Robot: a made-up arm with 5 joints. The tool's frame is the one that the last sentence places.
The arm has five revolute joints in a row. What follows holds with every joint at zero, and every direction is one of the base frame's.
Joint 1 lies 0.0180 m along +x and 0.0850 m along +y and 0.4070 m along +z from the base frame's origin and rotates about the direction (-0.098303, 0.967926, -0.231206).
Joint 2 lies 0.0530 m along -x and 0.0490 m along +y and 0.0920 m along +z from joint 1 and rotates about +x.
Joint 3 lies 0.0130 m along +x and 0.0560 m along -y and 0.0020 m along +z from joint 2 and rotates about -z.
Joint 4 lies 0.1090 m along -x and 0.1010 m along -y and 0.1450 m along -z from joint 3 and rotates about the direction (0.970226, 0.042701, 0.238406).
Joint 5 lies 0.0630 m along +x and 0.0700 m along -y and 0.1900 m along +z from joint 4 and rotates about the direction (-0.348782, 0.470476, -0.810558).
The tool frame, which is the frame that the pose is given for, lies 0.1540 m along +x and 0.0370 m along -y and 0.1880 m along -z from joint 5; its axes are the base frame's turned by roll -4.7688, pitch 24.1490 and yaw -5.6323 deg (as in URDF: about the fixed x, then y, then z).
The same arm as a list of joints. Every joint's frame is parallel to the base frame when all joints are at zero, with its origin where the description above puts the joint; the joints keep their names.
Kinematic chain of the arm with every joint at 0, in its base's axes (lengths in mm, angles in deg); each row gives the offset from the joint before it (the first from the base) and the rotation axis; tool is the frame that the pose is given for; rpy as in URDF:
joint 1: xyz 18 85 407 axis -0.098303 0.967926 -0.231206
joint 2: xyz -53 49 92 axis +x
joint 3: xyz 13 -56 2 axis -z
joint 4: xyz -109 -101 -145 axis 0.970226 0.042701 0.238406
joint 5: xyz 63 -70 190 axis -0.348782 0.470476 -0.810558
tool: xyz 154 -37 -188 rpy -4.77 24.15 -5.63

